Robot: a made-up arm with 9 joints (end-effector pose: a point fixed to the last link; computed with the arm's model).
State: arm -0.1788 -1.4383 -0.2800 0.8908 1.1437 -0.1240 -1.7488 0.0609 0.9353
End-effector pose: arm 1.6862 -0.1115 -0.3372 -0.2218 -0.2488 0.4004
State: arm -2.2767 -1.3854 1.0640 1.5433 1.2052 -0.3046 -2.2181 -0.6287 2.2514
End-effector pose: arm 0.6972 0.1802 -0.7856 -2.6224 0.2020 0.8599
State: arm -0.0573 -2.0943 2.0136 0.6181 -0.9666 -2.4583 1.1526 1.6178 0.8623
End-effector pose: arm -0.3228 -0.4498 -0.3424 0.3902 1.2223 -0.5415
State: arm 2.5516 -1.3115 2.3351 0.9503 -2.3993 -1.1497 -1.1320 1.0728 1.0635
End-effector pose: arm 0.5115 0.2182 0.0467 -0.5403 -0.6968 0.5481
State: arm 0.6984 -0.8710 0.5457 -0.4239 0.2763 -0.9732 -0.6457 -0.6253 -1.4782
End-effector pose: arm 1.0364 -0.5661 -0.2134 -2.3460 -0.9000 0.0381
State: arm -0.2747 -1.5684 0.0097 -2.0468 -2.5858 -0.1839 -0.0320 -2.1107 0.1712
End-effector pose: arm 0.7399 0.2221 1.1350 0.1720 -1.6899 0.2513
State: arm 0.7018 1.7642 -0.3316 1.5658 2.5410 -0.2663 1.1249 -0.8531 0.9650
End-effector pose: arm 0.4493 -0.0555 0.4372 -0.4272 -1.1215 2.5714
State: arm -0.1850 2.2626 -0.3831 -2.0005 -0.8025 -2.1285 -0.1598 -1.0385 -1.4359
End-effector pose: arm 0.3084 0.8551 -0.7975 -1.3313 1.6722 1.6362
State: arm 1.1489 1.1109 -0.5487 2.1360 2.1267 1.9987 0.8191 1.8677 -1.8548
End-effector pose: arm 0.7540 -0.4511 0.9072 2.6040 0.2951 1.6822
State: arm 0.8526 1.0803 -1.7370 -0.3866 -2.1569 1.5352 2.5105 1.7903 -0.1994
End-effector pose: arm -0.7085 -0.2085 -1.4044 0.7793 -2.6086 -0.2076
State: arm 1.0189 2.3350 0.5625 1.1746 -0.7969 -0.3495 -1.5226 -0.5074 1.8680
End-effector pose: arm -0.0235 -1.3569 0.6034 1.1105 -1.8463 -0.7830
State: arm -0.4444 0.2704 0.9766 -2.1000 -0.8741 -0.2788 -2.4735 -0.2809 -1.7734
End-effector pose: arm 0.7782 -0.2946 -0.3974 0.6840 1.9968 -1.2052
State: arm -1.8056 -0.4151 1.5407 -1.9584 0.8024 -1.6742 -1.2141 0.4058 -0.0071
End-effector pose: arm -0.2789 0.7032 -0.1390 0.4001 -0.8443 -0.1178
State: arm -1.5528 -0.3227 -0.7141 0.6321 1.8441 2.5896 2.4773 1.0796 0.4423
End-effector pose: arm 0.4216 1.5829 0.2413 -1.0577 0.2786 2.0162
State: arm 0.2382 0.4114 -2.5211 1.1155 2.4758 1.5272 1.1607 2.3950 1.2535
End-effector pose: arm -0.3094 -1.0416 -0.5456 0.7744 -0.5846 2.3030
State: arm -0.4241 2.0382 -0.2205 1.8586 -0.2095 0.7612 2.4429 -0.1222 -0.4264
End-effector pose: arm 0.7712 0.1990 0.8491 -0.5342 -0.6281 1.3971
